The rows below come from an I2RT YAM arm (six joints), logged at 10 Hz.
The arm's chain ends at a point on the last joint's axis. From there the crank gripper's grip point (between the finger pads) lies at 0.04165 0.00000 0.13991 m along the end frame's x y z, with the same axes.
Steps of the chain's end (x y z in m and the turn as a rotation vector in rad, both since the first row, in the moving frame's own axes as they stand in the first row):
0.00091, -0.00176, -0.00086, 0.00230, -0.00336, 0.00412
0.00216, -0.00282, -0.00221, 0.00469, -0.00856, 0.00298
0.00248, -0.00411, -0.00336, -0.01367, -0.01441, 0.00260
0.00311, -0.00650, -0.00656, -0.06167, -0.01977, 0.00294
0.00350, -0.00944, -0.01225, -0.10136, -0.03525, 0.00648
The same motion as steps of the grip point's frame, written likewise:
0.00044, -0.00191, -0.00072, 0.00230, -0.00336, 0.00412
0.00096, -0.00335, -0.00186, 0.00469, -0.00856, 0.00298
0.00046, -0.00209, -0.00279, -0.01367, -0.01441, 0.00260
0.00032, 0.00227, -0.00603, -0.06167, -0.01977, 0.00294
-0.00149, 0.00504, -0.01160, -0.10136, -0.03525, 0.00648

